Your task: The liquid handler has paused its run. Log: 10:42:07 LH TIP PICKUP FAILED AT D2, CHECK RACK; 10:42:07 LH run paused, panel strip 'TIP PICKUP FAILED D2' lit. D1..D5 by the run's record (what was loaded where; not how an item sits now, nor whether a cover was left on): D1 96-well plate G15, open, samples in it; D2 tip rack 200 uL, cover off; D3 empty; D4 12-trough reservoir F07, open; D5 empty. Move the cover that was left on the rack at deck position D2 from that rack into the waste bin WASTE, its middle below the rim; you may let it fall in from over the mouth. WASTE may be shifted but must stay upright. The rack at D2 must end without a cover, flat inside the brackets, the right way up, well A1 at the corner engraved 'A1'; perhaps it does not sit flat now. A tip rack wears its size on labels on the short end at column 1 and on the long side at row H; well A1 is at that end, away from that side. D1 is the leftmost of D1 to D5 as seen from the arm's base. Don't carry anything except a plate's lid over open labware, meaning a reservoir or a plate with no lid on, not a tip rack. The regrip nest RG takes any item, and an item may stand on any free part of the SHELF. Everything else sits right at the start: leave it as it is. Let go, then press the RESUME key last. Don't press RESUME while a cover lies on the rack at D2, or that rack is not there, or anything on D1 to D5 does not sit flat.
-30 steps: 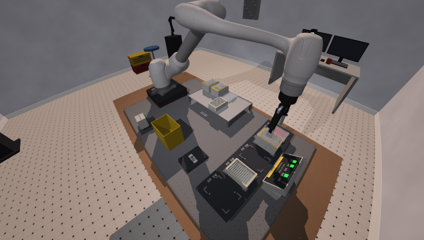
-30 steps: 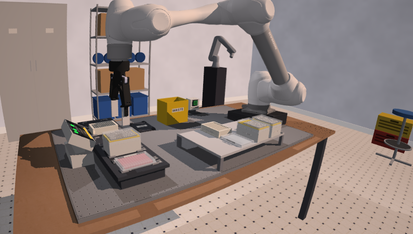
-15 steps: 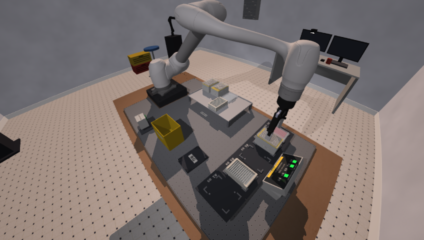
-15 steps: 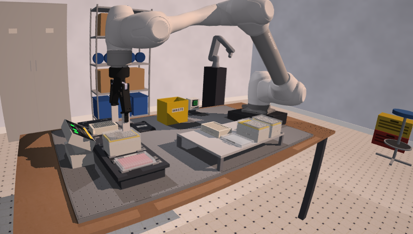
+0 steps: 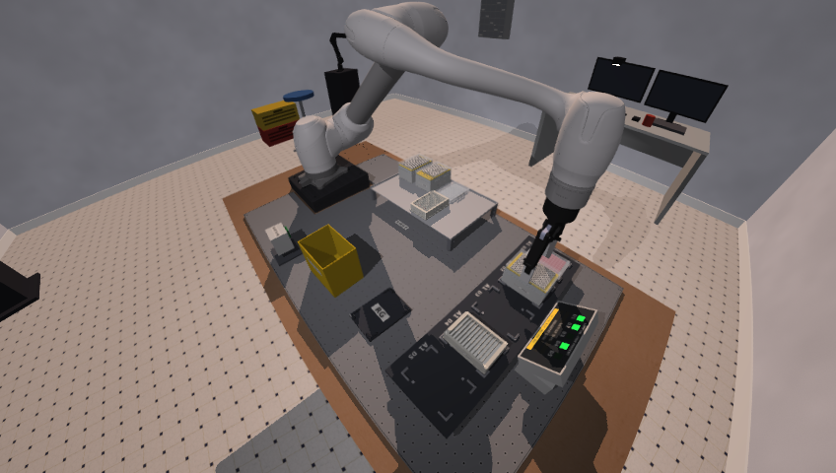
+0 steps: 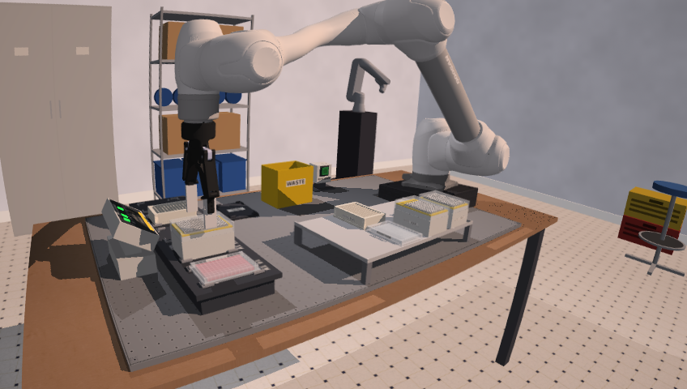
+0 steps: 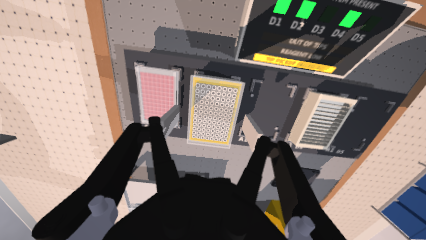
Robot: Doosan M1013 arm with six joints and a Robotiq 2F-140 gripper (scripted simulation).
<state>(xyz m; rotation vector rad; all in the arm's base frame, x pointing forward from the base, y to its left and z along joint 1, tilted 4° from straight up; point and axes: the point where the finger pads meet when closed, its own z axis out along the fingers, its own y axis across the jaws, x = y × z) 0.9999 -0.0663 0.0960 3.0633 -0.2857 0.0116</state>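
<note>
My gripper is now 50 mm above the tip rack, 10 mm to the left of it and 10 mm past it. Also, from my hand: reservoir (250 mm to the right, 90 mm below, 50 mm behind); then pink plate (120 mm to the left, 90 mm below, 20 mm ahead); then shelf (470 mm behind, 210 mm to the left, 90 mm below).
</note>
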